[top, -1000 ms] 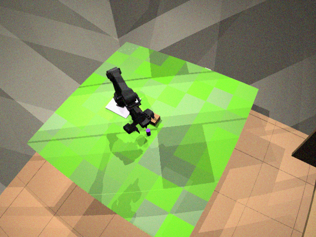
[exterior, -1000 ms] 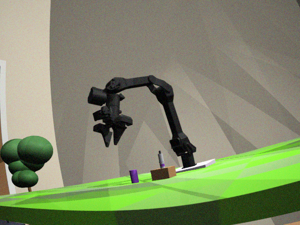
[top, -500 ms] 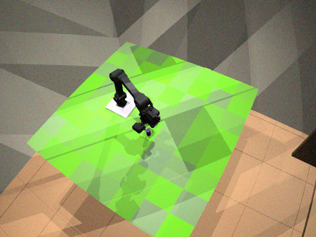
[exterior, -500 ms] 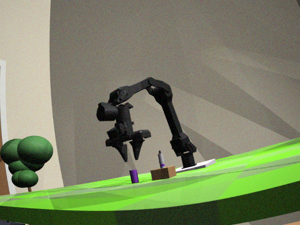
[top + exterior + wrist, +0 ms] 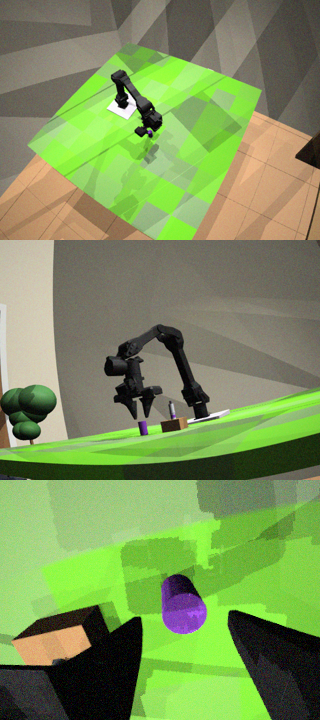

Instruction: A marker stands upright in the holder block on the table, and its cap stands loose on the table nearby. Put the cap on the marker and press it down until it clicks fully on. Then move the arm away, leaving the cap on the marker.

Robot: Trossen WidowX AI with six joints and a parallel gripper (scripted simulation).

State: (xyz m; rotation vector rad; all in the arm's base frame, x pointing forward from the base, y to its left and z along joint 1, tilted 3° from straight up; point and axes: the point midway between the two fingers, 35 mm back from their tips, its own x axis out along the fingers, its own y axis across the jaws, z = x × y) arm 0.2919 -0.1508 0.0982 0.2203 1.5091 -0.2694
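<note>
Right now my gripper tip is 40 mm above the purple cap. The rest, counted from my gripper tip: brown holder block 20 mm behind, 110 mm to the left, 40 mm below.
</note>
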